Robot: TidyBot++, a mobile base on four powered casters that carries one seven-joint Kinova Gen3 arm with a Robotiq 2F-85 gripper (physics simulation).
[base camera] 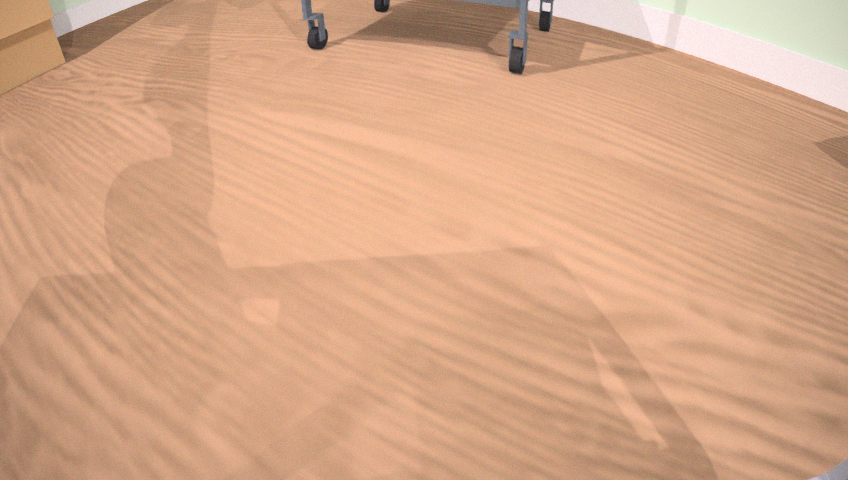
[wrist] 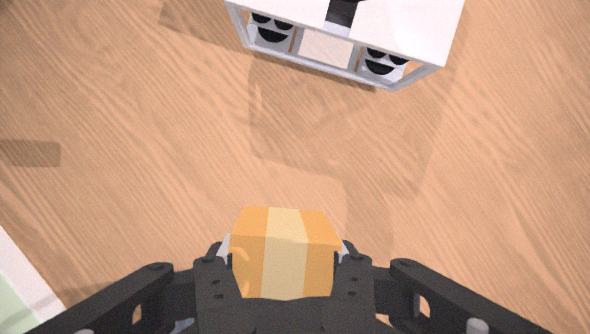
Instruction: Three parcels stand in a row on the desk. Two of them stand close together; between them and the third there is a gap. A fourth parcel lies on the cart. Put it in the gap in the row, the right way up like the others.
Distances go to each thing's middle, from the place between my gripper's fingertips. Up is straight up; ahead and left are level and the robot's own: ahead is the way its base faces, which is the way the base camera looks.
My gripper is now 1 cm below the orange parcel (wrist: 277, 253) and 1 cm short of it.
